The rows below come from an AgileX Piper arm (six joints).
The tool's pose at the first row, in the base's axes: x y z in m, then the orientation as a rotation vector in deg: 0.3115 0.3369 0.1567 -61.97 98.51 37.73
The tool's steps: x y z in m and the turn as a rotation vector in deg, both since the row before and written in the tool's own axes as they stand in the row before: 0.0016 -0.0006 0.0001 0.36 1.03 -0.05; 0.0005 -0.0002 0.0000 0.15 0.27 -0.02; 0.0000 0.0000 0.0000 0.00 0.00 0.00; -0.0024 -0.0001 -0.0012 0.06 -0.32 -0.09; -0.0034 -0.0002 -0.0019 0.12 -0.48 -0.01; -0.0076 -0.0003 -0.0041 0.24 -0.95 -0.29; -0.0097 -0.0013 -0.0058 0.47 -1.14 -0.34; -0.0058 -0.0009 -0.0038 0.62 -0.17 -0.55; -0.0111 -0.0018 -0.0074 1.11 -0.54 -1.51; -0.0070 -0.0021 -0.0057 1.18 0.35 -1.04; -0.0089 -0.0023 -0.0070 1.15 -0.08 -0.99; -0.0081 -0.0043 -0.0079 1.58 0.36 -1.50
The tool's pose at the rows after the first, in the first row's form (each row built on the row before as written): 0.3119 0.3361 0.1552 -62.27 99.41 36.91; 0.3120 0.3358 0.1548 -62.32 99.65 36.64; 0.3120 0.3358 0.1548 -62.32 99.65 36.64; 0.3119 0.3357 0.1575 -62.19 99.33 36.67; 0.3117 0.3354 0.1614 -61.88 98.93 36.76; 0.3112 0.3348 0.1700 -61.48 97.97 36.77; 0.3110 0.3330 0.1812 -60.87 96.85 36.62; 0.3107 0.3315 0.1880 -60.78 96.45 35.78; 0.3099 0.3286 0.2011 -60.91 95.20 34.05; 0.3095 0.3255 0.2098 -61.02 95.01 32.17; 0.3085 0.3222 0.2208 -60.92 94.47 30.55; 0.3084 0.3170 0.2317 -61.07 94.03 28.03
